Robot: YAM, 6 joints.
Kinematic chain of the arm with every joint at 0, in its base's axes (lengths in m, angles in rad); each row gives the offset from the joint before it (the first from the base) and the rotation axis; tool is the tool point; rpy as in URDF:
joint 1: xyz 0 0 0.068 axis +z
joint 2: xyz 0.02 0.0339 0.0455 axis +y
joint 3: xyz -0.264 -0.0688 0 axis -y
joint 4: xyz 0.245 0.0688 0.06 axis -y
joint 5: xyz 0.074 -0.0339 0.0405 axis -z
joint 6: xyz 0.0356 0 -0.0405 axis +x
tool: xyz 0 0 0 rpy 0 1.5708 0
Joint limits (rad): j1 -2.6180..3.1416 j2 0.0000..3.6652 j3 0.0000..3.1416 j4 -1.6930..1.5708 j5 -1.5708..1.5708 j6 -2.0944..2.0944
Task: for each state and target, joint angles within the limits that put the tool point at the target. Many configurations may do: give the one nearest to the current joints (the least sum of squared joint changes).
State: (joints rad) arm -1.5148 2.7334 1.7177 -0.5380 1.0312 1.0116
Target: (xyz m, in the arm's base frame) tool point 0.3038 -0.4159 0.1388
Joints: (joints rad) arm -0.8810 2.4377 1.9266 -0.4913 1.0206 1.0116
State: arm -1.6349 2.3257 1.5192 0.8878 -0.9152 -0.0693
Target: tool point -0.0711 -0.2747 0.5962
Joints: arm -1.9209 1.6360 1.9207 1.0040 -0.8795 -0.0693
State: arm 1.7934 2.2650 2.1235 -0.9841 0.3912 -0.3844
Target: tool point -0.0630 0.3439 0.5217
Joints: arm 1.7918 1.7986 2.3939 -0.9395 0.4016 -0.3844
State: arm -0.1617 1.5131 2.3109 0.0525 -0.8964 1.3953
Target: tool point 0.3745 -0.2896 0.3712
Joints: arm -0.7159 1.9894 1.8835 -0.0732 -0.8725 1.3953
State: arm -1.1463 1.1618 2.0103 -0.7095 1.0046 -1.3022
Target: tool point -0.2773 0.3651 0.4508
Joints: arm -0.9847 0.3868 2.6633 -0.4000 0.9553 -1.3022
